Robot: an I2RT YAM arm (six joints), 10 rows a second.
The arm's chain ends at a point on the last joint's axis. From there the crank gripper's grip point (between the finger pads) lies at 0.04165 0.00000 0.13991 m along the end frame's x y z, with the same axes.
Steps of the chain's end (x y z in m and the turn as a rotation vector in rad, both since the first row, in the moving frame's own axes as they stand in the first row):
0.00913, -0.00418, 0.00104, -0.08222, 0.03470, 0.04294
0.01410, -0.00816, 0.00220, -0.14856, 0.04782, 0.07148
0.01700, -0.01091, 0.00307, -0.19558, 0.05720, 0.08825
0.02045, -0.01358, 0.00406, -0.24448, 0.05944, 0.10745
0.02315, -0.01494, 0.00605, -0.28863, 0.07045, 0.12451
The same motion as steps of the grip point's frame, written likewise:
0.01367, 0.00913, -0.00103, -0.08222, 0.03470, 0.04294
0.01986, 0.01558, -0.00170, -0.14856, 0.04782, 0.07148
0.02351, 0.01999, -0.00254, -0.19558, 0.05720, 0.08825
0.02652, 0.02476, -0.00333, -0.24448, 0.05944, 0.10745
0.02992, 0.03003, -0.00370, -0.28863, 0.07045, 0.12451

